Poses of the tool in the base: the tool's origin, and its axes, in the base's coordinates. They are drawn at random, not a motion.
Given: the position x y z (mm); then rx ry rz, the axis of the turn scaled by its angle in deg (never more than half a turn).
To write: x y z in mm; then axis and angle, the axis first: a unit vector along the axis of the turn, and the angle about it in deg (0 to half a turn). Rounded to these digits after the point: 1 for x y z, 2 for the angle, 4 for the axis.
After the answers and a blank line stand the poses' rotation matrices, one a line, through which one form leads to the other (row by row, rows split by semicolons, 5 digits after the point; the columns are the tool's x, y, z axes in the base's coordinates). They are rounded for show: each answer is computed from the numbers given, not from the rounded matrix.
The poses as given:
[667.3 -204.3 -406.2 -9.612 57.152 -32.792]
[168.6 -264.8 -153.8 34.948 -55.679 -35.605]
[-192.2 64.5 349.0 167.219 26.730 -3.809]
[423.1 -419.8 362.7 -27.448 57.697 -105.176]
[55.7 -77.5 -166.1 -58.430 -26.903 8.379]
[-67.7 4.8 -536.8 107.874 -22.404 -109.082]
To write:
[667.3 -204.3 -406.2 -0.1443 0.8583 -0.4925 66.59]
[168.6 -264.8 -153.8 0.4675 -0.7448 -0.4763 74.76]
[-192.2 64.5 349.0 0.9872 0.1578 -0.0225 169.38]
[423.1 -419.8 362.7 -0.2230 0.4688 -0.8547 123.06]
[55.7 -77.5 -166.1 -0.9007 -0.4147 0.1292 64.87]
[-67.7 4.8 -536.8 0.6958 -0.1445 -0.7036 155.04]

0.40989 0.37725 0.83047; -0.52658 0.84129 -0.12226; -0.74479 -0.38719 0.54348
0.42393 0.20287 -0.88268; -0.71614 0.67172 -0.18956; 0.55446 0.71249 0.43004
0.94962 0.31305 -0.01495; 0.30477 -0.93351 -0.18889; -0.07309 0.17482 -0.98188
-0.46866 0.55465 0.68755; -0.87789 -0.20582 -0.43238; -0.09831 -0.80623 0.58338
0.89145 0.09797 -0.44240; 0.33185 0.52364 0.78465; 0.30853 -0.84629 0.43428
0.01640 0.10519 -0.99432; -0.48858 -0.86680 -0.09976; -0.87236 0.48744 0.03718

